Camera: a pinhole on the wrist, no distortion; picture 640 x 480 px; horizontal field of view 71.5 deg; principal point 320.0 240.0 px. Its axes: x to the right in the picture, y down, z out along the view. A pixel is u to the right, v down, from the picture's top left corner.
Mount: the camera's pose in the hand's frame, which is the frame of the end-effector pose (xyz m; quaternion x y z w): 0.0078 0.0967 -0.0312 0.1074 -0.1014 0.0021 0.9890
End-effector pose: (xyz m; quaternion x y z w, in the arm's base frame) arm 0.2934 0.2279 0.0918 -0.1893 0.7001 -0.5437 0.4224
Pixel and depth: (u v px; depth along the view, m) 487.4 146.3 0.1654
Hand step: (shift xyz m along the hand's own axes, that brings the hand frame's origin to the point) 0.0366 0.0263 0.1321
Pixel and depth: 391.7 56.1 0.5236
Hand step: -0.0086 -0.2279 0.4406
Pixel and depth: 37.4 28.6 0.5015
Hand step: -0.3987 -0.2374 0.3338
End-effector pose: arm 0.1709 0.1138 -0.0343 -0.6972 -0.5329 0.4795 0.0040
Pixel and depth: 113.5 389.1 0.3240
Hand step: -0.2073 0.1366 0.2714
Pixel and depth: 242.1 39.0 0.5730
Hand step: -0.1985 -0.2766 0.4417
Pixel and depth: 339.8 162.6 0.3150
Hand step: -0.0401 -0.0242 0.2612
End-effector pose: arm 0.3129 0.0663 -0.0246 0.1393 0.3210 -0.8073 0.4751
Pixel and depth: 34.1 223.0 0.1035
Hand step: -0.0780 0.0720 0.0536
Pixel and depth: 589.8 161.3 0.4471
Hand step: 0.1862 -0.0806 0.4342
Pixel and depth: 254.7 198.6 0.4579
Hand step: -0.1486 -0.0413 0.3842
